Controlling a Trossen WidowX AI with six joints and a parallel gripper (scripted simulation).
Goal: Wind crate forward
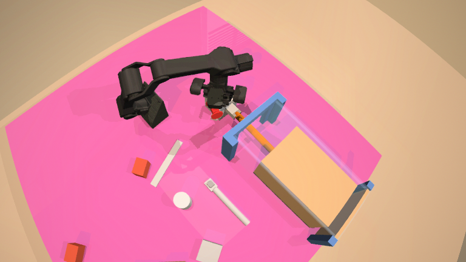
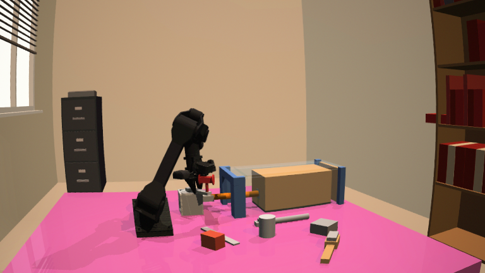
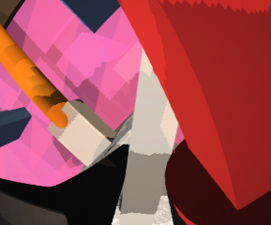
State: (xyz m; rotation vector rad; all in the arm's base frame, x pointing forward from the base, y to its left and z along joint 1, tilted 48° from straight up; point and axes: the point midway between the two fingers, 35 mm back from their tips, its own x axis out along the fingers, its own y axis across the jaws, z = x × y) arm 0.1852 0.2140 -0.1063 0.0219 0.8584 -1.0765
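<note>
Now: gripper tip 2 cm below the winch handle, 1 cm to the left of it and 1 cm short of it. The rest, counted from my gripper tip: blue steel frame (13 cm ahead, 4 cm to the left, 2 cm above); winch (6 cm below, 4 cm behind, 3 cm to the left); red knob (5 cm above, 4 cm to the right, 3 cm ahead).
</note>
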